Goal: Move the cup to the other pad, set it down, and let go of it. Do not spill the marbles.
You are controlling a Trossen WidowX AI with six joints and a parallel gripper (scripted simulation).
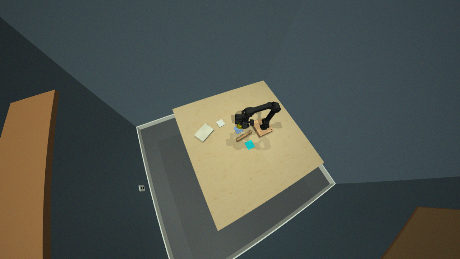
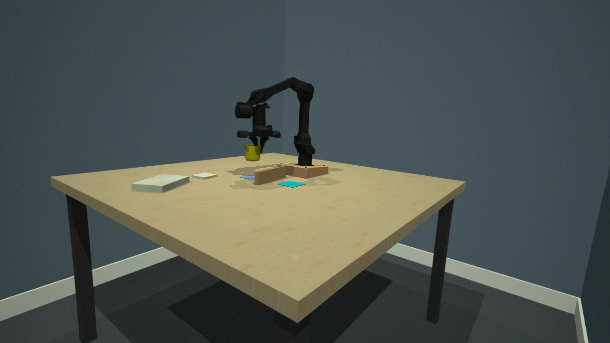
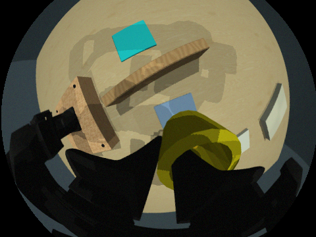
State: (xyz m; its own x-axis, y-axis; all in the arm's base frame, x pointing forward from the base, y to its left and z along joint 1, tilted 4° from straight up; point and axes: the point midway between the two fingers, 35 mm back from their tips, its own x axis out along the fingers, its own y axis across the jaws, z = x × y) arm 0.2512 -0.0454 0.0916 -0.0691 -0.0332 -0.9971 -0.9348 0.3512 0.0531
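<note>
Now: the yellow cup 20 mm ahead of my gripper tip and 10 mm to the right of it. The rest, counted from my gripper tip: wooden bar 90 mm to the left, 90 mm below; small white tile 200 mm ahead, 140 mm to the right, 110 mm below; light blue pad 120 mm below, 30 mm ahead, 10 mm to the right.
</note>
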